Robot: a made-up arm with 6 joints. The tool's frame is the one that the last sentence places.
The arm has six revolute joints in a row. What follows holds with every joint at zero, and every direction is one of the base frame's. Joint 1 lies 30.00 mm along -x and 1.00 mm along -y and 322.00 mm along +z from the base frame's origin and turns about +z. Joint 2 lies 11.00 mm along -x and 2.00 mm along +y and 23.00 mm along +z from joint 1 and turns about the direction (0.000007, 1, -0.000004). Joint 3 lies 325.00 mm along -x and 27.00 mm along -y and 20.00 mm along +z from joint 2 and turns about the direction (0.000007, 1, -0.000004). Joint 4 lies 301.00 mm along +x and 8.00 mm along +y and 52.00 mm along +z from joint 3 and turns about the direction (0.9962, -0.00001, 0.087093). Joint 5 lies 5.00 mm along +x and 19.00 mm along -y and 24.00 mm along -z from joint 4 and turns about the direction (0.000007, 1, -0.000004). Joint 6 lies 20.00 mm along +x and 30.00 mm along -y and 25.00 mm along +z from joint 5 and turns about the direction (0.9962, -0.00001, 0.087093). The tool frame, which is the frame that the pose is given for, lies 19.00 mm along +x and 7.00 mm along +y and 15.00 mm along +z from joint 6; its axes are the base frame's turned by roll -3.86, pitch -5.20 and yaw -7.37 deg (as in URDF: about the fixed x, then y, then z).
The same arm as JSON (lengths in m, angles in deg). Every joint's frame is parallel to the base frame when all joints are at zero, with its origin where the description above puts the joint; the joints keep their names.
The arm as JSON. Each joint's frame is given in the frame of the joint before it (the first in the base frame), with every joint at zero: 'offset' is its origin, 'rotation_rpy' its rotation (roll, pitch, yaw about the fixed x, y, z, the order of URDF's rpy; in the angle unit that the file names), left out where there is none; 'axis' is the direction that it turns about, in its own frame. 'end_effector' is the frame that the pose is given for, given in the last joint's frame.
{"length_unit": "m", "angle_unit": "deg", "chain": [
  {"id": "joint 1", "offset": [-0.03, -0.001, 0.322], "axis": [0.0, 0.0, 1.0]},
  {"id": "joint 2", "offset": [-0.011, 0.002, 0.023], "axis": [0.0, 1.0, 0.0]},
  {"id": "joint 3", "offset": [-0.325, -0.027, 0.02], "axis": [0.0, 1.0, 0.0]},
  {"id": "joint 4", "offset": [0.301, 0.008, 0.052], "axis": [0.9962, 0.0, 0.0871]},
  {"id": "joint 5", "offset": [0.005, -0.019, -0.024], "axis": [0.0, 1.0, 0.0]},
  {"id": "joint 6", "offset": [0.02, -0.03, 0.025], "axis": [0.9962, 0.0, 0.0871]}
], "end_effector": {"offset": [0.019, 0.007, 0.015], "rotation_rpy": [-3.86, -5.2, -7.37]}}

